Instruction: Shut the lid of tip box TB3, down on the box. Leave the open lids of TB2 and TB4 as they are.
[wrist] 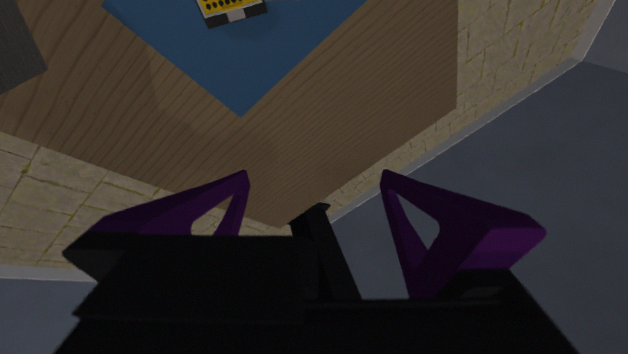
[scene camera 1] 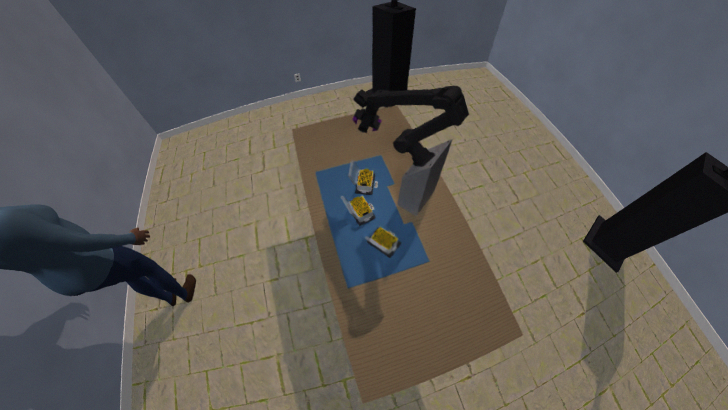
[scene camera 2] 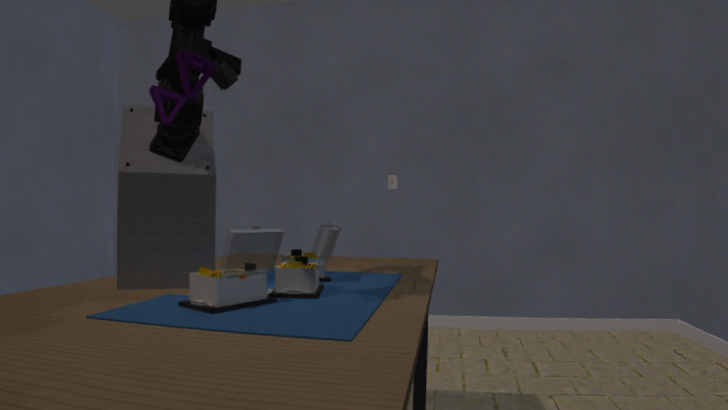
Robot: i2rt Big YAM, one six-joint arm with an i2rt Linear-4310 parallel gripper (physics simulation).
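Pixels of known places: gripper, between the fingertips: (wrist: pixel 314 177) (scene camera 2: pixel 177 112); arm's base, origin of its link: (scene camera 1: pixel 424 160) (scene camera 2: pixel 175 140).
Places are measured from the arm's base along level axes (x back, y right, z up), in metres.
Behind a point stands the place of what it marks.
Observation:
Three open tip boxes with yellow racks stand on the blue mat (scene camera 1: pixel 340 254) @(x -0.549, y -0.008, z -0.350 m) (scene camera 2: pixel 305 325) @(x -0.297, y 0.455, z -0.349 m) (wrist: pixel 240 90) @(x 0.006, y 0.368, z -0.349 m); their labels are too small to read. In scene camera 1, the middle box (scene camera 1: pixel 361 207) @(x -0.303, y 0.124, z -0.294 m), apparently TB3, has its clear lid (scene camera 1: pixel 346 204) @(x -0.382, y 0.145, z -0.207 m) standing open on its left side. The box nearest the gripper (scene camera 1: pixel 365 179) (wrist: pixel 232 11), apparently TB4, also has its lid (scene camera 1: pixel 352 171) @(x -0.211, y 0.325, z -0.243 m) upright. The remaining box (scene camera 1: pixel 384 239) @(x -0.329, y -0.104, z -0.292 m), apparently TB2, has a raised lid too. My gripper (scene camera 1: pixel 366 123) @(x -0.078, y 0.374, z -0.004 m) (scene camera 2: pixel 178 109) @(x -0.078, y 0.374, z -0.004 m) (wrist: pixel 314 177) @(x -0.078, y 0.374, z -0.004 m) is open and empty, high above the table and beyond the mat's end, touching no box.
A grey wedge-shaped base (scene camera 1: pixel 421 183) @(x -0.081, y -0.069, z -0.048 m) (scene camera 2: pixel 165 229) @(x 0.004, y 0.066, z -0.215 m) carries the arm beside the mat. The wooden table (scene camera 1: pixel 433 315) @(x -0.386, y -0.557, z -0.353 m) (scene camera 2: pixel 178 371) @(x -0.141, y 0.662, z -0.352 m) (wrist: pixel 325 135) @(x 0.022, y 0.625, z -0.352 m) extends past both mat ends. Two black pillars (scene camera 1: pixel 392 48) (scene camera 1: pixel 657 213) stand off the table, and a person (scene camera 1: pixel 56 249) stands at the left.

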